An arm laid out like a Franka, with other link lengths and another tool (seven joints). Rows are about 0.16 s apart.
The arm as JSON. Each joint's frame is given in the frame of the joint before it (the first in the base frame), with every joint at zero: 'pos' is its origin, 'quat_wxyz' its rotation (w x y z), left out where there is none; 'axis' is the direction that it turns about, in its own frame. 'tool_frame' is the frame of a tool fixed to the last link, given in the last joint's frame.
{
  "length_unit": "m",
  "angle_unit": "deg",
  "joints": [
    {
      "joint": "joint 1",
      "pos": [
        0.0,
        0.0,
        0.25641
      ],
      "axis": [
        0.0,
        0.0,
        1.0
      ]
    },
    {
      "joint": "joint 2",
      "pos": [
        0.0,
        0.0,
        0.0
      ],
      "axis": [
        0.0,
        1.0,
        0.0
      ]
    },
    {
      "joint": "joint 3",
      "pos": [
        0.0,
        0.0,
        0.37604
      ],
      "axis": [
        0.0,
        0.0,
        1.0
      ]
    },
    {
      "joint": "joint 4",
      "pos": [
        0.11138,
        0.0,
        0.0
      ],
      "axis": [
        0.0,
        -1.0,
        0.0
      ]
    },
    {
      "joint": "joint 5",
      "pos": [
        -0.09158,
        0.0,
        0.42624
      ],
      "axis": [
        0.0,
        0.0,
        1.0
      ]
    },
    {
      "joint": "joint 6",
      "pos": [
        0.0,
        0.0,
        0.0
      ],
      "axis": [
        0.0,
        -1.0,
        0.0
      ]
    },
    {
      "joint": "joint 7",
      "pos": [
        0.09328,
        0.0,
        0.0
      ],
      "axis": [
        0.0,
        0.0,
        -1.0
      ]
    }
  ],
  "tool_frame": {
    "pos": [
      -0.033,
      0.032,
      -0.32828
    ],
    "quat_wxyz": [
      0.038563,
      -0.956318,
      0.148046,
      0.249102
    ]
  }
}
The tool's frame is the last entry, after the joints.
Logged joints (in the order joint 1, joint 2, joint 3, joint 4, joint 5, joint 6, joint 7), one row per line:
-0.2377, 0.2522, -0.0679, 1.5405, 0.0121, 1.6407, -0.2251
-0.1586, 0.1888, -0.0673, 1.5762, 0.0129, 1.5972, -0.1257
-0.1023, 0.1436, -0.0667, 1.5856, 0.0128, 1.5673, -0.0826
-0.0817, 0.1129, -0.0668, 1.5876, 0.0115, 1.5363, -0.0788
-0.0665, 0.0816, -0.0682, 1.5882, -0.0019, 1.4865, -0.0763
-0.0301, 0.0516, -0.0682, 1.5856, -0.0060, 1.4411, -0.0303
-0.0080, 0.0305, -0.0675, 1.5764, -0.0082, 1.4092, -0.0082
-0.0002, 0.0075, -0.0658, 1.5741, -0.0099, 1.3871, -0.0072
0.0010, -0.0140, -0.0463, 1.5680, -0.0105, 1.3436, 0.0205
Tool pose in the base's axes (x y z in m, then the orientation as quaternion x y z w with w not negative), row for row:
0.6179, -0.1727, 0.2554, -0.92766, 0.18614, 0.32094, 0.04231
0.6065, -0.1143, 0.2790, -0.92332, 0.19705, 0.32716, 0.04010
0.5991, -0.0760, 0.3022, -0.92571, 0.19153, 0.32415, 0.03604
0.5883, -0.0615, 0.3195, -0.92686, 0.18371, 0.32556, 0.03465
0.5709, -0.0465, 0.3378, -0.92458, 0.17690, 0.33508, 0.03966
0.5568, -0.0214, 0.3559, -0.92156, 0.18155, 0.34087, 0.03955
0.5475, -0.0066, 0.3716, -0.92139, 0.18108, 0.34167, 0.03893
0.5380, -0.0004, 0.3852, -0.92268, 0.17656, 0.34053, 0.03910
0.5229, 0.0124, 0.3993, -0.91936, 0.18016, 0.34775, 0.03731
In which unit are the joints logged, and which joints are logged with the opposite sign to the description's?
The joints are logged in radians. Opposite sign: joint 4, joint 5.
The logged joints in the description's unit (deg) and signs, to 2 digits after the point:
-13.62, 14.45, -3.89, -88.26, -0.69, 94.01, -12.90
-9.09, 10.82, -3.86, -90.31, -0.74, 91.51, -7.20
-5.86, 8.23, -3.82, -90.85, -0.73, 89.80, -4.73
-4.68, 6.47, -3.83, -90.96, -0.66, 88.02, -4.51
-3.81, 4.68, -3.91, -91.00, 0.11, 85.17, -4.37
-1.72, 2.96, -3.91, -90.85, 0.34, 82.57, -1.74
-0.46, 1.75, -3.87, -90.32, 0.47, 80.74, -0.47
-0.01, 0.43, -3.77, -90.19, 0.57, 79.47, -0.41
0.06, -0.80, -2.65, -89.84, 0.60, 76.98, 1.17

